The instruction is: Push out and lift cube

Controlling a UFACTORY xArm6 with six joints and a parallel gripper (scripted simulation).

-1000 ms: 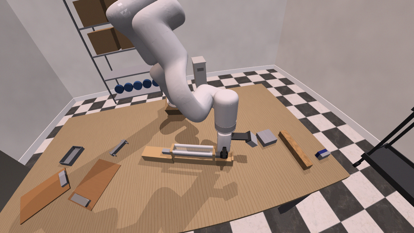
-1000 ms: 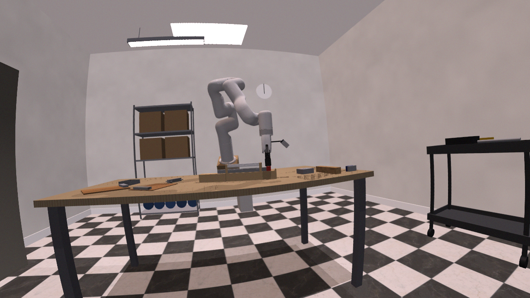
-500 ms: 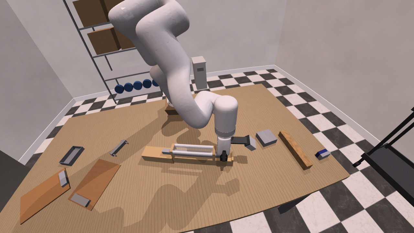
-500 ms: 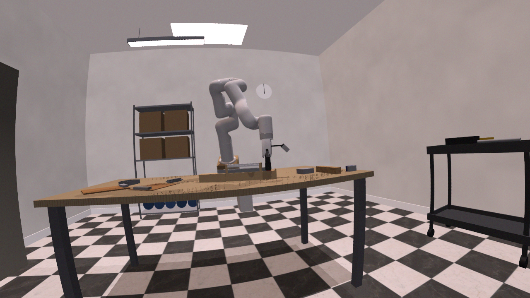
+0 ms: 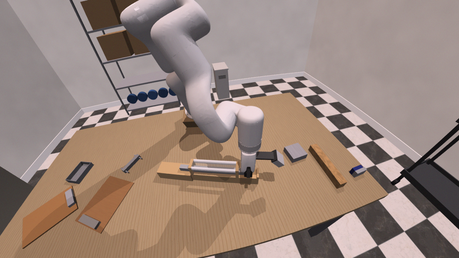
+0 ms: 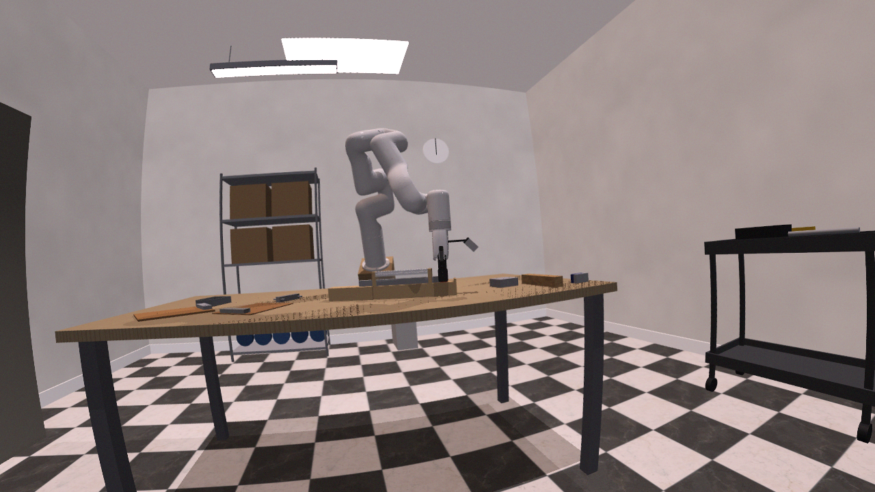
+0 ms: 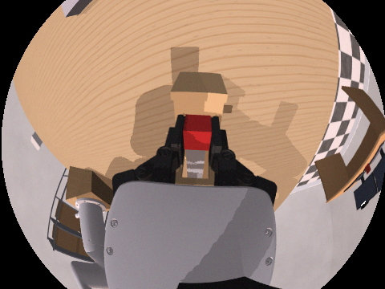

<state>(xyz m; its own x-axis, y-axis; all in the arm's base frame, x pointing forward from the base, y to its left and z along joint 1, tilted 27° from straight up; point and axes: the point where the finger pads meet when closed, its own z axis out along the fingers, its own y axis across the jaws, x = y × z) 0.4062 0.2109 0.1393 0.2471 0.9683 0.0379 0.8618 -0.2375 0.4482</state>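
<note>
The channel lies 14 cm to the right of my hand, 4 cm behind it and 1 cm below it. From my hand the other things lie so: red cube 1 cm below; then grey block 26 cm to the left, 8 cm behind, 5 cm below; then wooden beam 36 cm to the left, 5 cm below, 3 cm ahead.
</note>
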